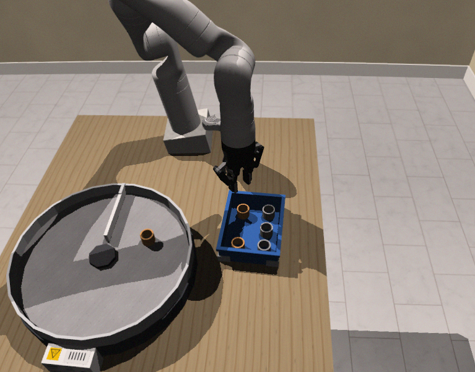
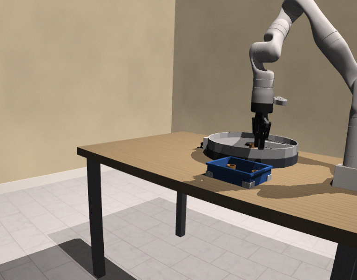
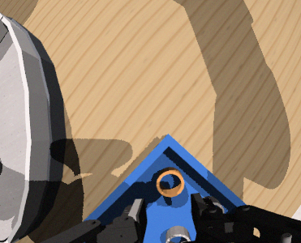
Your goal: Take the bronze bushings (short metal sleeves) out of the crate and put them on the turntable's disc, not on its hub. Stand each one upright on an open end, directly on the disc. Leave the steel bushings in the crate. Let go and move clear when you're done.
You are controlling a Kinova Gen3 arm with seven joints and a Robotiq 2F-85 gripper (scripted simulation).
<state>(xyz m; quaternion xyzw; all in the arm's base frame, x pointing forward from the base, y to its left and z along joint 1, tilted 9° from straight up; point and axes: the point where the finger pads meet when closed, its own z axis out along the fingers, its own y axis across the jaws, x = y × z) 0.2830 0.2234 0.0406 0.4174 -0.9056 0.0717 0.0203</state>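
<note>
The blue crate lies 11 cm below my hand, 5 cm ahead of it and 4 cm to the left of it. The rest, counted from my hand: grey turntable disc: 29 cm to the right, 21 cm ahead, 8 cm below.
</note>
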